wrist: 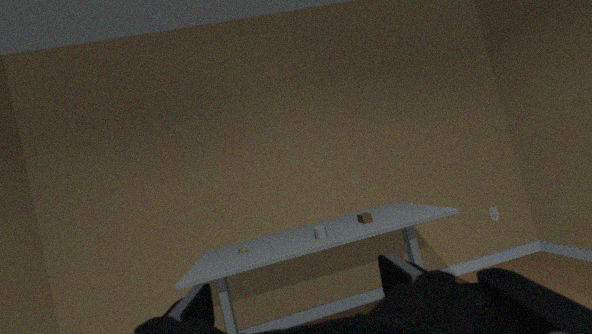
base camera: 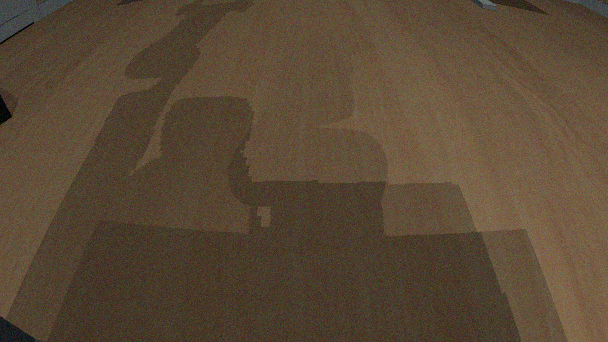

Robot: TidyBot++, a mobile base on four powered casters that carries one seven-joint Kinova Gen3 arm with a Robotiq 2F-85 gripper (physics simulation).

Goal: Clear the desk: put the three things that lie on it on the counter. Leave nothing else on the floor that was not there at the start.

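Frame: origin at the arm's base, x down, y ahead, z right, level; centimetres.
Seen in the pictures: gripper, fingertip midpoint: [wrist: 297, 288].
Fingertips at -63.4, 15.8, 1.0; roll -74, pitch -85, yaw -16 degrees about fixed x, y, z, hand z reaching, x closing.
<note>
A point is followed by its place in that frame, as x, y, z.
The desk [wrist: 280, 248] @(-32.3, 171.4, -5.1) stands against the wall in the wrist view, some way off, with a pale top and pale legs. On it, from left to right, are a small yellowish thing [wrist: 242, 249] @(-34.2, 187.0, -28.4), a white cup-like thing [wrist: 319, 232] @(-36.0, 169.0, 18.5) and a small brown block [wrist: 365, 218] @(-35.3, 179.5, 49.0). They stand apart from each other. My gripper [wrist: 297, 288] @(-63.4, 15.8, 1.0) is open, with no thing between its fingers, far from the desk. The counter cannot be made out for certain in either view.
A pale panelled front [base camera: 17, 17] @(31.8, 157.8, -162.0) shows at the base view's upper left, and a pale foot [base camera: 485, 4] at its top right. A dark thing [base camera: 4, 109] @(36.8, 66.3, -80.4) is at its left edge. Robot shadows lie on the wooden floor [base camera: 450, 100] @(39.7, 70.3, 27.7). A wall outlet [wrist: 494, 213] @(-0.6, 243.7, 175.2) is right of the desk.
</note>
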